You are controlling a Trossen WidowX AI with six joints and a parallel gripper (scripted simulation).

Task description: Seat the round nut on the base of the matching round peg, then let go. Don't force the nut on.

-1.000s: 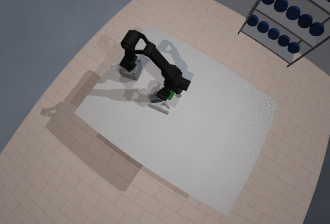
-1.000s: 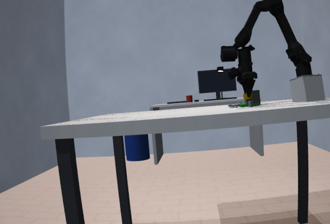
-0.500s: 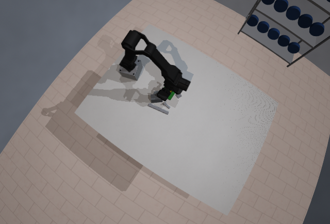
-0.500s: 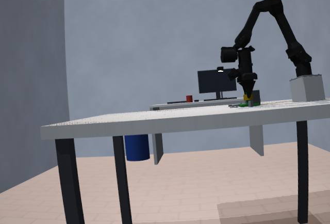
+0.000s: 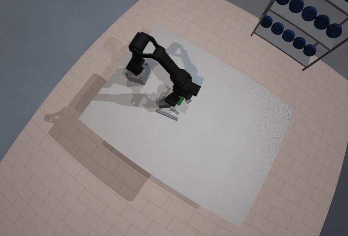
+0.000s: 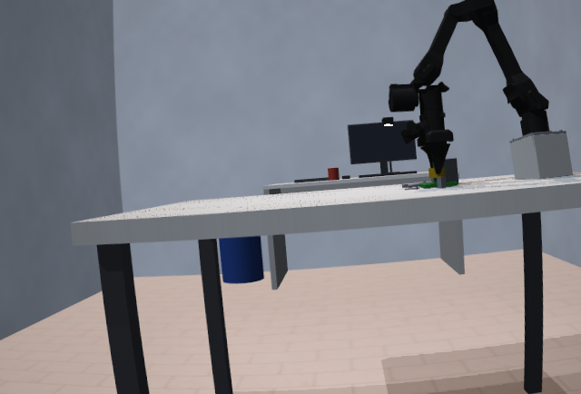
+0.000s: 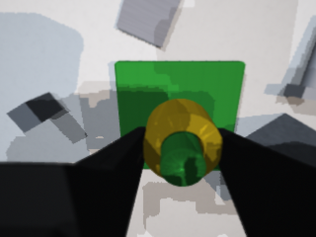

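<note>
The grey square piece lies 6 cm ahead of my hand, 3 cm to the left of it and 6 cm below it. From my hand the other things lie so: long grey bar: 2 cm ahead, 13 cm to the right, 6 cm below; block: 3 cm behind, 9 cm to the right, 3 cm below; bolt-like piece: 4 cm ahead, 8 cm to the right, 6 cm below.
</note>
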